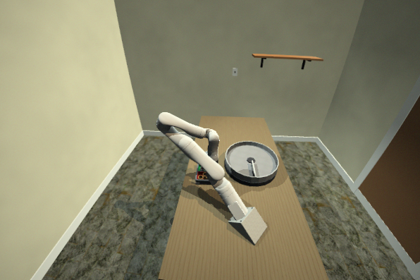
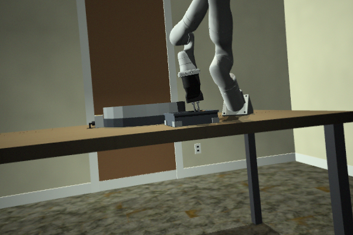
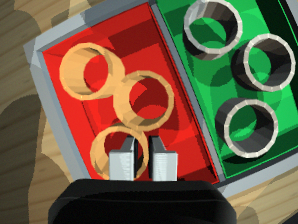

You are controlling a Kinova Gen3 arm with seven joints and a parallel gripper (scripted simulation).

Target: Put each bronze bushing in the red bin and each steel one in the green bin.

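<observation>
The bin tray lies 40 mm to the left of my hand, 40 mm ahead of it and 20 mm below it. Also, from my hand: grey turntable: 300 mm to the right, 220 mm ahead, 10 mm above.
</observation>
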